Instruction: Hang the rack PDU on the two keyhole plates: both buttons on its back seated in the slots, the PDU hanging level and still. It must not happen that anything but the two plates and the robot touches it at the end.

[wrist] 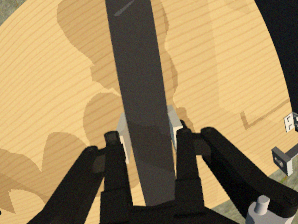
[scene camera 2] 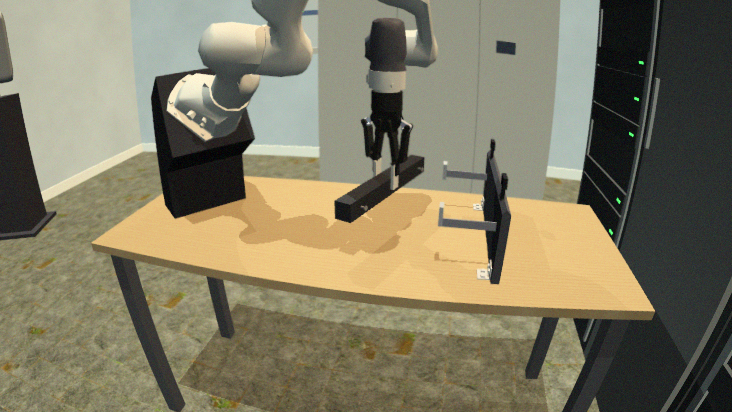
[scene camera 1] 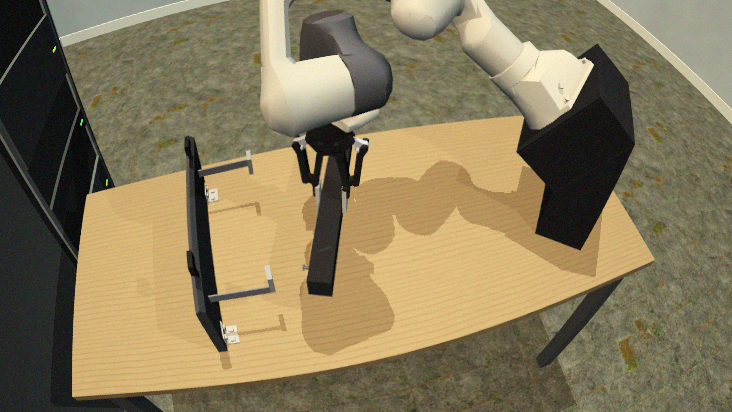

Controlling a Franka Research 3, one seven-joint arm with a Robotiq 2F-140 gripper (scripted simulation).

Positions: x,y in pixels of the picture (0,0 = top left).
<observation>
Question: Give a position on a dark upright panel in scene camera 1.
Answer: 210,320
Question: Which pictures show the gripper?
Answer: The wrist view, scene camera 2 and scene camera 1: all of them.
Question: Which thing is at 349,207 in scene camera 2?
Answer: A rack PDU.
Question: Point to a rack PDU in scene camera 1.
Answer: At 324,252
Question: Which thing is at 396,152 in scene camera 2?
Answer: The gripper.
</observation>
